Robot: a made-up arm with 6 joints. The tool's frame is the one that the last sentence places. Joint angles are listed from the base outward.
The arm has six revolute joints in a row. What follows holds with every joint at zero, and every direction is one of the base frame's. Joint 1 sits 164 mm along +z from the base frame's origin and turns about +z. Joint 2 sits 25 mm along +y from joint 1 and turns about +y. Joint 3 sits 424 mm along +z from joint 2 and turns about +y. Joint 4 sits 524 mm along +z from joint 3 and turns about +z. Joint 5 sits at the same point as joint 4 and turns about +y. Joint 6 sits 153 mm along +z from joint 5 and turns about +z. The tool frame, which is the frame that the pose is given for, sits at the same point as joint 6; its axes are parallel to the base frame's.
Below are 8 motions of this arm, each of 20 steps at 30 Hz.
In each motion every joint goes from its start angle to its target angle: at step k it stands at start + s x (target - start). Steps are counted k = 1, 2, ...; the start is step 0. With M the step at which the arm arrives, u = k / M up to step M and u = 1 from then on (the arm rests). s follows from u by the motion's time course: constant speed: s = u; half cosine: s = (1 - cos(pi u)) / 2; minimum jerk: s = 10 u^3 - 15 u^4 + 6 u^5.
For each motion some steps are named. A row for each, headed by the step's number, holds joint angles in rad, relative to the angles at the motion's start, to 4 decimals.
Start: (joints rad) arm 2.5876 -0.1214 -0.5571 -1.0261 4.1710 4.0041
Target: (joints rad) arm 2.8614 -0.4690 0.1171 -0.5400 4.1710 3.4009
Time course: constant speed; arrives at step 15
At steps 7, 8, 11, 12, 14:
7: 0.1278 -0.1622 0.3146 0.2268 0.0000 -0.2815
8: 0.1460 -0.1854 0.3596 0.2593 0.0000 -0.3217
11: 0.2008 -0.2549 0.4944 0.3565 0.0000 -0.4423
12: 0.2190 -0.2781 0.5394 0.3889 0.0000 -0.4826
14: 0.2555 -0.3244 0.6293 0.4537 0.0000 -0.5630

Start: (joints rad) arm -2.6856 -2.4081 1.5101 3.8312 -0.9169 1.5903
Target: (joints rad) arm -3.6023 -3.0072 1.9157 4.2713 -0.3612 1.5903
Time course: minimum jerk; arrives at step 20
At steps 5, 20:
5: -0.0949 -0.0620 0.0420 0.0456 0.0575 0.0000
20: -0.9167 -0.5991 0.4056 0.4401 0.5557 0.0000

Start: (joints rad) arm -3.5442 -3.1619 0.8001 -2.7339 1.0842 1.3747
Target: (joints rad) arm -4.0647 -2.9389 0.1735 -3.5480 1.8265 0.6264
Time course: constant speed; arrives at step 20
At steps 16, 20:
16: -0.4164 0.1784 -0.5013 -0.6513 0.5938 -0.5986
20: -0.5205 0.2230 -0.6266 -0.8141 0.7423 -0.7483

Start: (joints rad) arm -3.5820 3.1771 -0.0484 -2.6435 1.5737 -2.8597
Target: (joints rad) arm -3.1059 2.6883 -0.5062 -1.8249 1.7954 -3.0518
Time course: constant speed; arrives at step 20
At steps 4, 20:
4: 0.0952 -0.0978 -0.0916 0.1637 0.0443 -0.0384
20: 0.4761 -0.4888 -0.4578 0.8186 0.2217 -0.1921

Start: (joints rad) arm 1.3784 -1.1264 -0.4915 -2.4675 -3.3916 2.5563
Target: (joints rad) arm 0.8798 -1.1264 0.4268 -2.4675 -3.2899 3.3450
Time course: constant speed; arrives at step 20
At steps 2, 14, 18, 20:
2: -0.0499 0.0000 0.0918 0.0000 0.0102 0.0789
14: -0.3490 0.0000 0.6428 0.0000 0.0712 0.5521
18: -0.4487 0.0000 0.8265 0.0000 0.0915 0.7098
20: -0.4986 0.0000 0.9183 0.0000 0.1017 0.7887

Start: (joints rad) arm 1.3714 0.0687 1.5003 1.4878 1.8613 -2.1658
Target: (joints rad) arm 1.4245 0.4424 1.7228 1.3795 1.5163 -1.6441
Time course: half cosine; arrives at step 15
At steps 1, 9, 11, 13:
1: 0.0006 0.0041 0.0024 -0.0012 -0.0038 0.0057
9: 0.0348 0.2446 0.1456 -0.0709 -0.2258 0.3415
11: 0.0443 0.3119 0.1857 -0.0904 -0.2879 0.4354
13: 0.0508 0.3575 0.2129 -0.1036 -0.3301 0.4991

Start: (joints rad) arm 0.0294 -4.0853 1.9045 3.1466 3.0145 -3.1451
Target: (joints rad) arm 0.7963 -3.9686 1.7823 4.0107 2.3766 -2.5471
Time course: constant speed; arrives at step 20
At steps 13, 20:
13: 0.4985 0.0759 -0.0794 0.5617 -0.4146 0.3887
20: 0.7669 0.1167 -0.1222 0.8641 -0.6379 0.5980

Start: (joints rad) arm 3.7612 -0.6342 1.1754 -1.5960 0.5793 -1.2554
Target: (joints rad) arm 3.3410 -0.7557 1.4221 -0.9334 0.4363 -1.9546
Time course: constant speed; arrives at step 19
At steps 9, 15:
9: -0.1990 -0.0576 0.1169 0.3139 -0.0677 -0.3312
15: -0.3317 -0.0959 0.1948 0.5231 -0.1129 -0.5520

